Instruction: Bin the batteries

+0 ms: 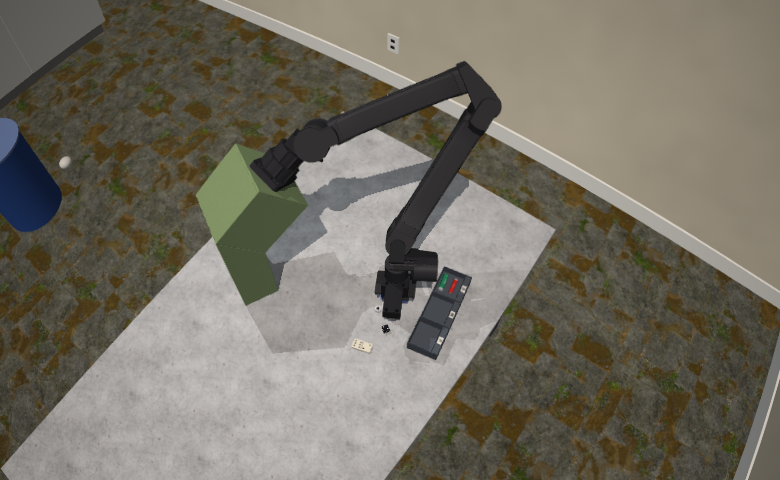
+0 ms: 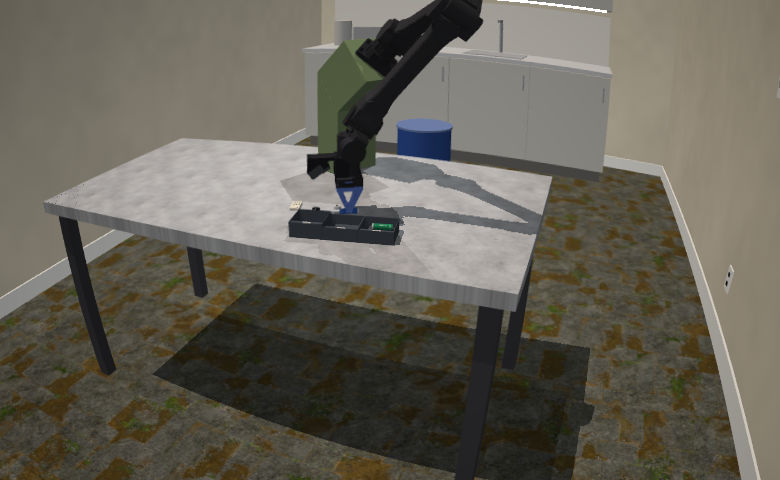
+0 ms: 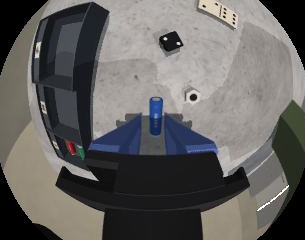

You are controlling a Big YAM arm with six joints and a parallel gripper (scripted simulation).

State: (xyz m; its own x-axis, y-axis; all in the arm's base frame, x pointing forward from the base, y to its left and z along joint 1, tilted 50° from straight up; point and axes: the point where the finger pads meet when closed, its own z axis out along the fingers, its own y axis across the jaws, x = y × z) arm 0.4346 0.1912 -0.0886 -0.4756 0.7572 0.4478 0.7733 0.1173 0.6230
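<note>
Right now the blue battery is 10 mm below my hand. Round my hand: white ring-shaped piece: 20 mm behind, 50 mm to the right, 20 mm below; black die: 30 mm ahead, 80 mm to the right, 10 mm below; dark three-compartment bin: 120 mm ahead, 50 mm to the left.
</note>
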